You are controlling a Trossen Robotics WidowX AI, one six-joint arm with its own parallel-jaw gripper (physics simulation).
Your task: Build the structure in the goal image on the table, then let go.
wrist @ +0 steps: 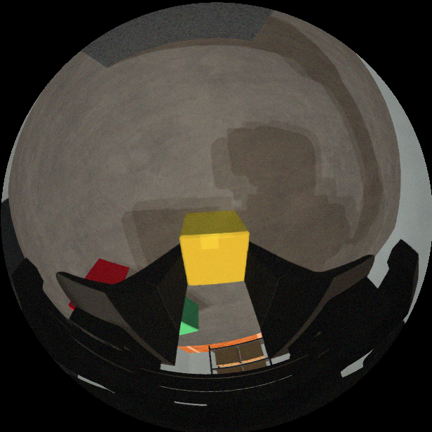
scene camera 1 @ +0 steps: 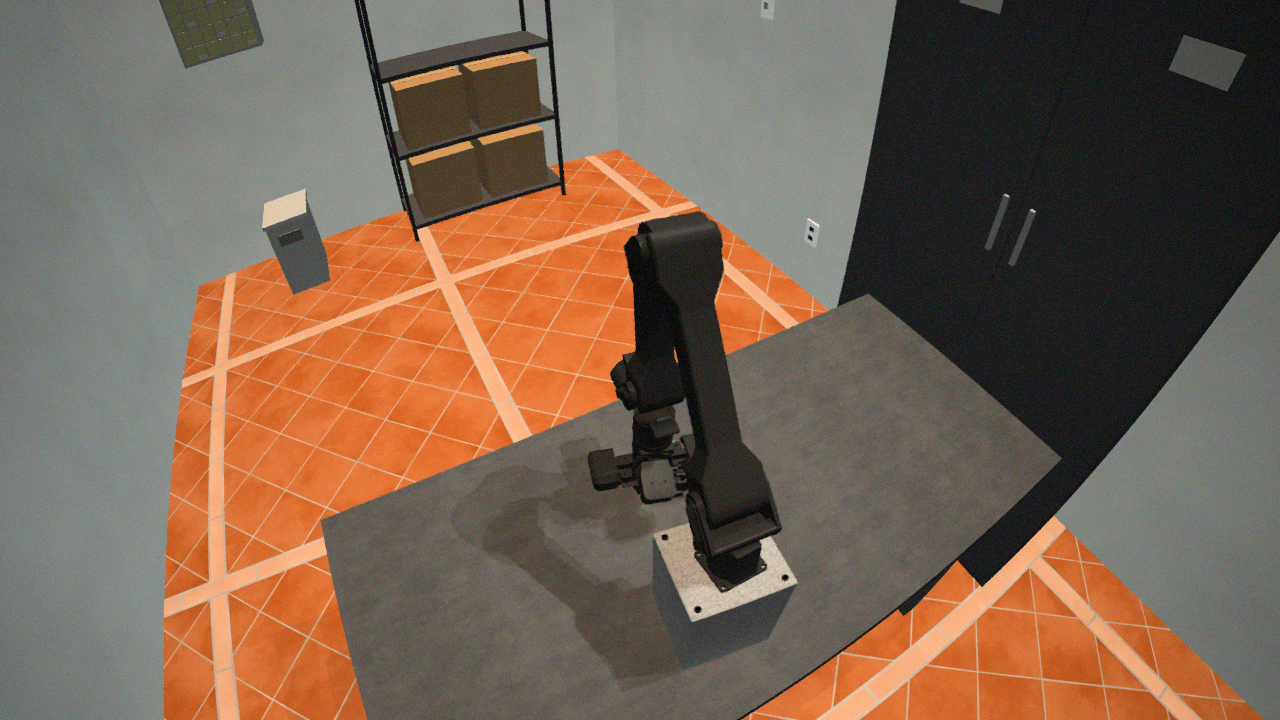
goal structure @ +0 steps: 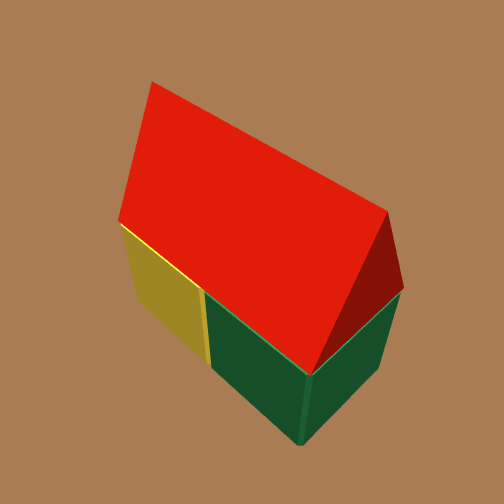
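Seen in the pictures: arm's base, link origin: (scene camera 1: 730, 561).
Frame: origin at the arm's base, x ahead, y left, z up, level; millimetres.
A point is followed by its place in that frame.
Note:
My gripper (scene camera 1: 660, 488) {x 247, y -24, z -185 mm} (wrist: 213, 246) is shut on a yellow cube (wrist: 214, 260), with one finger against each side of it in the wrist view. The fingers and the yellow cube are hidden in the scene view. A green cube (wrist: 190, 313) shows in part beyond the yellow cube, beside the left finger in the wrist view, which covers the rest of it. A red block (wrist: 107, 271) lies farther left in the wrist view, partly covered by the same finger.
The grey table (scene camera 1: 895, 402) {x 181, y -548, z -195 mm} (wrist: 125, 125) carries the arm's pale base block (scene camera 1: 725, 617) {x -53, y 38, z -19 mm}. The arm's shadow falls across the table. A shelf rack (scene camera 1: 556, 134) with boxes, a grey bin (scene camera 1: 302, 255) and a dark cabinet (scene camera 1: 948, 179) stand beyond the table.

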